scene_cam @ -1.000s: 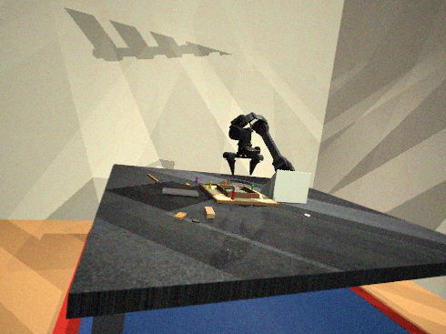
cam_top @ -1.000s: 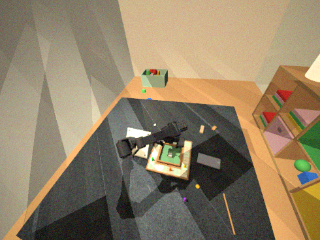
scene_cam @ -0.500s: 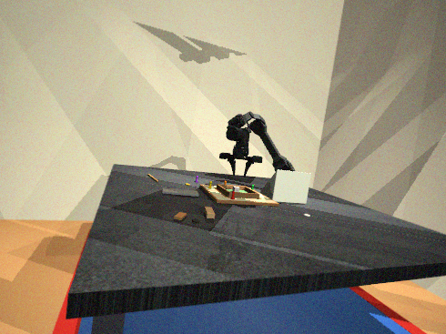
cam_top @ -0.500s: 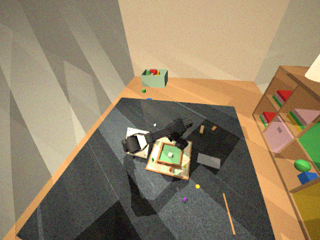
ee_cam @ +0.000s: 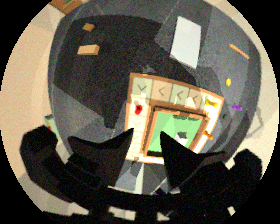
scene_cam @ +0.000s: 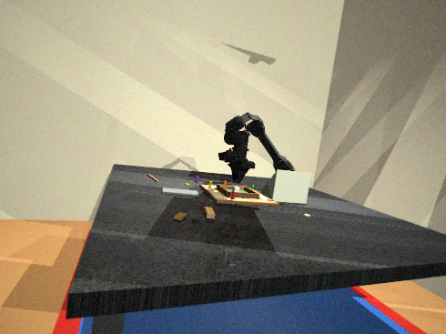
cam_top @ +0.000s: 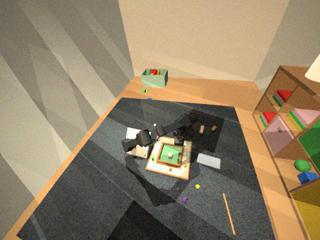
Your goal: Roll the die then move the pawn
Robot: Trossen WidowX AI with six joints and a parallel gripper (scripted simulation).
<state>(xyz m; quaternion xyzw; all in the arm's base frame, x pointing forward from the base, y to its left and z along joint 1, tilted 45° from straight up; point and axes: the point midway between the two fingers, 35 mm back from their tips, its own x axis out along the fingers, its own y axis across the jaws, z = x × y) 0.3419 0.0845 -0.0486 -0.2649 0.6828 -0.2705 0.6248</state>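
My gripper tip is 50 mm above the red pawn, 20 mm to the right of it and 20 mm short of it. The rest, counted from my gripper tip: die 100 mm to the right, 50 mm below, 50 mm behind; then yellow pawn 160 mm to the right, 60 mm ahead, 50 mm below; then green tray 90 mm to the right, 70 mm below, 50 mm behind.
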